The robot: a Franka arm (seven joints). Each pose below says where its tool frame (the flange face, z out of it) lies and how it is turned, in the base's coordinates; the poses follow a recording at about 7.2 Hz.
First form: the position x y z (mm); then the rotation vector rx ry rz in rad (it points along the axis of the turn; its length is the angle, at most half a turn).
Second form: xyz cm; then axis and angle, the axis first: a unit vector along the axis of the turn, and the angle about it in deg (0 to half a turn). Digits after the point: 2 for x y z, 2 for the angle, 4 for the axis.
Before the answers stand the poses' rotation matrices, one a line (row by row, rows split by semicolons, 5 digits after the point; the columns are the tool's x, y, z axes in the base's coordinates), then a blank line. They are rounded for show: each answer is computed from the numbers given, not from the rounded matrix.
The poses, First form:
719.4 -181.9 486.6 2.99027 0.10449 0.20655
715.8 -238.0 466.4 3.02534 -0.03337 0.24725
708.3 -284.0 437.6 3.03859 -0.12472 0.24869
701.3 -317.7 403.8 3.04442 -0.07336 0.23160
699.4 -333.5 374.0 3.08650 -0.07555 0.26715
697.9 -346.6 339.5 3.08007 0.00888 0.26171
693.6 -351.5 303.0 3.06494 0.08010 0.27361
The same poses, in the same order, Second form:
0.98815 0.05935 0.14157; 0.07889 -0.98747 -0.13670; 0.13169 0.14625 -0.98044
0.98653 -0.03047 0.16073; -0.01323 -0.99415 -0.10721; 0.16306 0.10364 -0.98116
0.98341 -0.08859 0.15831; -0.07389 -0.99259 -0.09644; 0.16568 0.08315 -0.98267
0.98737 -0.05442 0.14880; -0.04117 -0.99502 -0.09074; 0.15299 0.08347 -0.98470
0.98396 -0.05221 0.17060; -0.04487 -0.99790 -0.04665; 0.17268 0.03825 -0.98424
0.98566 0.00145 0.16876; 0.00999 -0.99871 -0.04972; 0.16847 0.05069 -0.98440
0.98286 0.04613 0.17848; 0.05740 -0.99664 -0.05849; 0.17518 0.06773 -0.98220

71.94 -18.19 48.66 0.9970 0.0348 0.0689 171.84
71.58 -23.80 46.64 0.9966 -0.0110 0.0814 173.93
70.83 -28.40 43.76 0.9958 -0.0409 0.0815 174.83
70.13 -31.77 40.38 0.9968 -0.0240 0.0758 174.99
69.94 -33.35 37.40 0.9960 -0.0244 0.0862 177.56
69.79 -34.66 33.95 0.9964 0.0029 0.0847 177.11
69.36 -35.15 30.30 0.9957 0.0260 0.0889 176.37

